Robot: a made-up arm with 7 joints.
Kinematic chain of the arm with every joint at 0, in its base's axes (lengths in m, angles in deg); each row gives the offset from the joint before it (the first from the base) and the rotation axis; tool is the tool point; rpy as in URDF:
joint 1: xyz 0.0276 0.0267 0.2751 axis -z
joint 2: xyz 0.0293 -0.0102 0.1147 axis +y
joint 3: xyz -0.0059 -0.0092 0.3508 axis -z
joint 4: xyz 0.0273 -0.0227 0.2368 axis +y
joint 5: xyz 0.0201 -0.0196 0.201 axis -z
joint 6: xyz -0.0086 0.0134 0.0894 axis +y
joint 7: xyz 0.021 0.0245 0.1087 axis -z
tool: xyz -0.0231 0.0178 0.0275 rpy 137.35 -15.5 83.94
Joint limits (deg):
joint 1: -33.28..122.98
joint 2: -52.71..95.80
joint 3: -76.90..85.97
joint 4: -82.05..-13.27
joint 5: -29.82..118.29
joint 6: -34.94..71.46
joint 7: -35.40..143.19
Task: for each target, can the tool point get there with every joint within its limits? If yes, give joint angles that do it. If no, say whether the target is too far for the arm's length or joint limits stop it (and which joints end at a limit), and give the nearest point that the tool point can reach.
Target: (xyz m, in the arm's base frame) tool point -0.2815 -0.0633 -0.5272
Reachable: no: joint limits stop it (at a limit: joint 1, joint 2, joint 3, joint 4, joint 5, joint 6) | nearest point -0.5798 -0.3369 0.2137 | short by 0.844 m
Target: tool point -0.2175 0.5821 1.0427
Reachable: yes | joints 53.65 -27.97 54.34 -61.93 70.81 39.42 39.21
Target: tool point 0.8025 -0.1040 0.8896
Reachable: yes | joints 10.59 69.71 -2.97 -56.73 -13.61 48.21 94.99
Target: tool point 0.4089 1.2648 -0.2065
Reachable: no: too far | nearest point 0.5209 0.7381 0.2872 | short by 0.731 m
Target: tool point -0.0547 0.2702 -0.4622
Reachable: no: joint limits stop it (at a limit: joint 2, joint 4, joint 5, joint 6) | nearest point -0.1812 0.6446 0.4191 | short by 0.966 m
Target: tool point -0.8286 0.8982 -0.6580
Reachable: no: too far | nearest point -0.4623 0.5253 0.4276 | short by 1.205 m
